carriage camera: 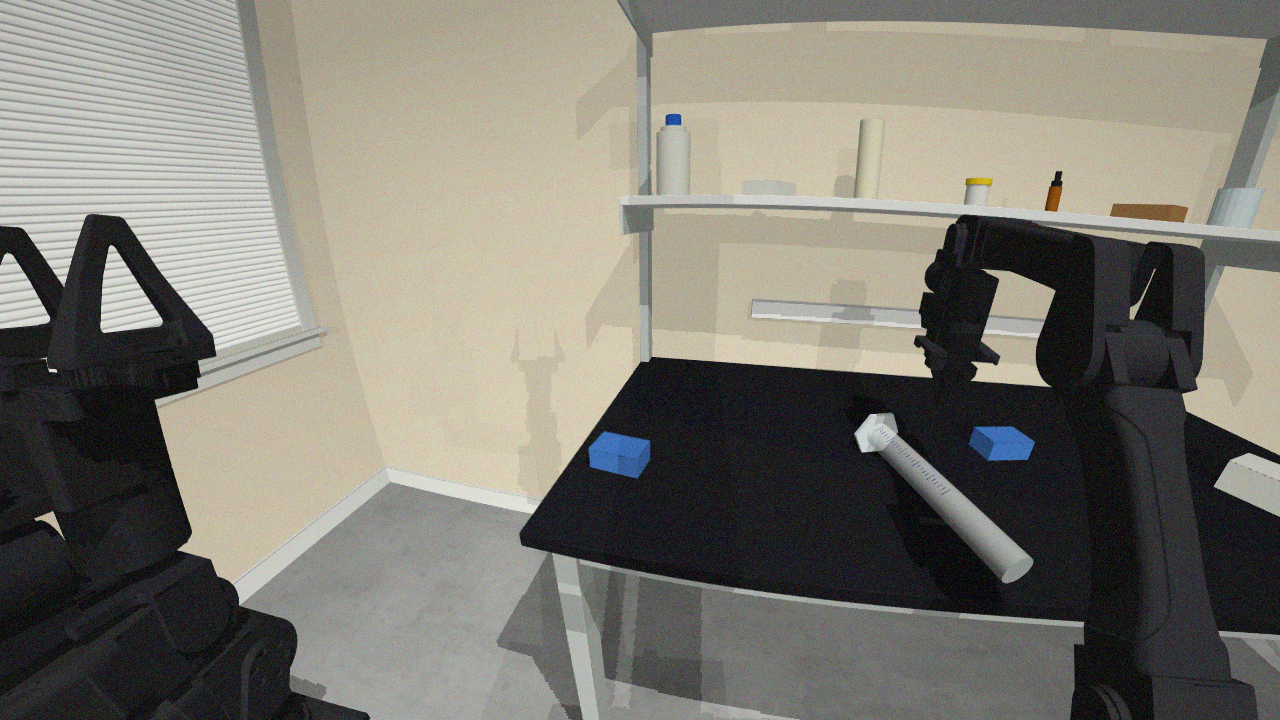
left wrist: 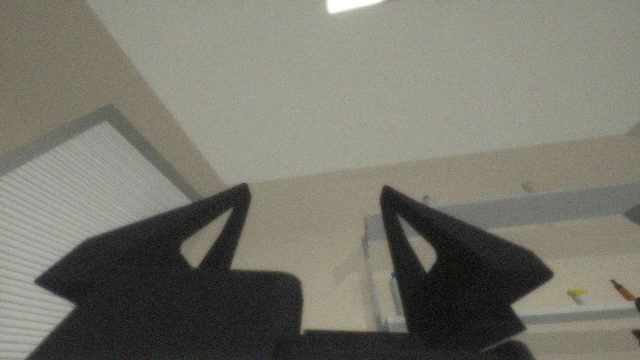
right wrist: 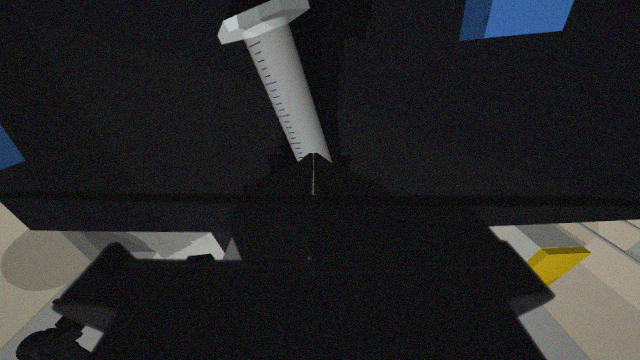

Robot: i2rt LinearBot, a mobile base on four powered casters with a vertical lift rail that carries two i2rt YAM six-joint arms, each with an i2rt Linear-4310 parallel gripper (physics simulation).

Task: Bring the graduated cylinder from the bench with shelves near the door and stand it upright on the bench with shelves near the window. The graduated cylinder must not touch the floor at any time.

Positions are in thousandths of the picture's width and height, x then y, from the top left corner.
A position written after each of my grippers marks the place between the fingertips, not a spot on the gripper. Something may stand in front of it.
Scene:
My left gripper shows in the carriage camera view (40,308) and in the left wrist view (491,532); in the right wrist view it is out of frame. My right gripper shows in the carriage camera view (732,562) and in the right wrist view (490,449); in the left wrist view it is out of frame.

